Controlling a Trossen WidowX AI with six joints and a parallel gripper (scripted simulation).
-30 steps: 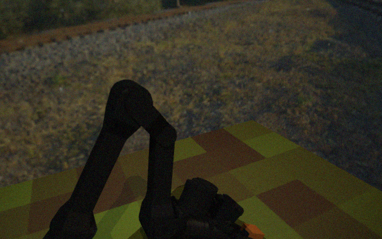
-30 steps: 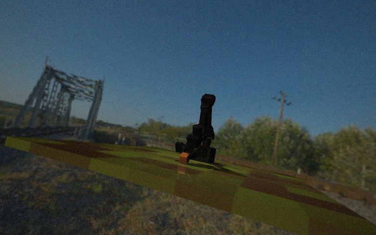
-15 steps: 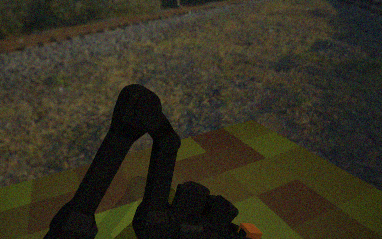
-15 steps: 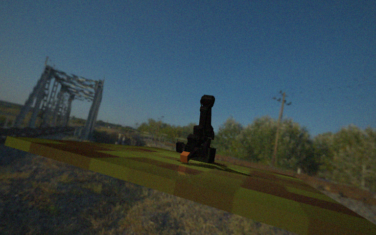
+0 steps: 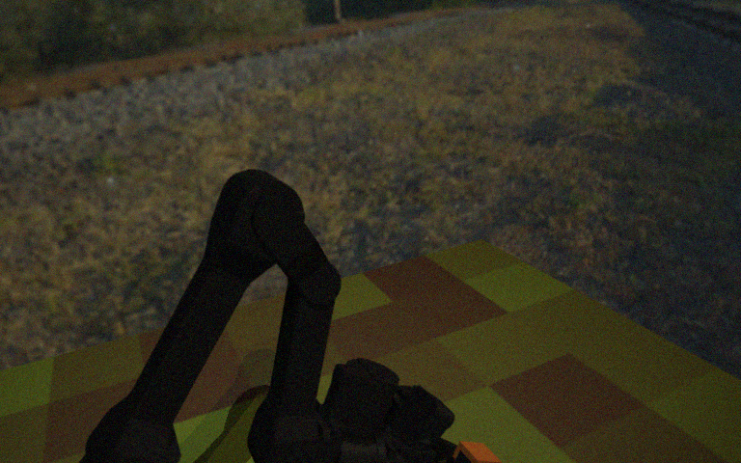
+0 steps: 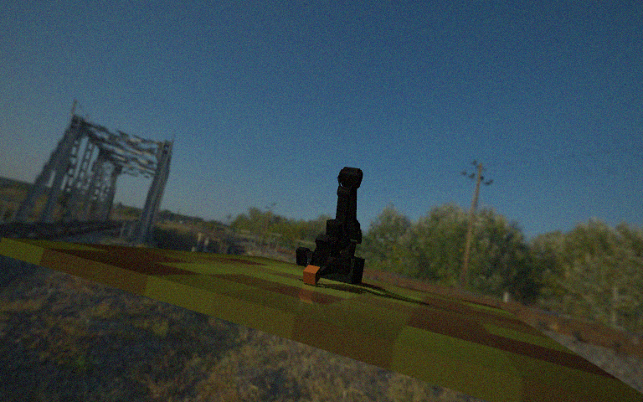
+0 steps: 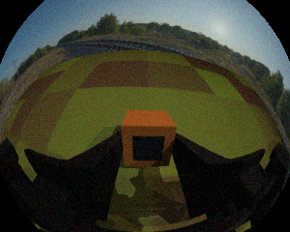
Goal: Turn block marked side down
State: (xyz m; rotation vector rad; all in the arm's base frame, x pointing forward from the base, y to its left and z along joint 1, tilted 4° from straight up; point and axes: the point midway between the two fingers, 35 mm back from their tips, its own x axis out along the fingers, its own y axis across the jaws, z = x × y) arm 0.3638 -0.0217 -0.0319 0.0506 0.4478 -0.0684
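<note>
My gripper tip is now 1 cm past the orange block and 1 cm above it.
</note>
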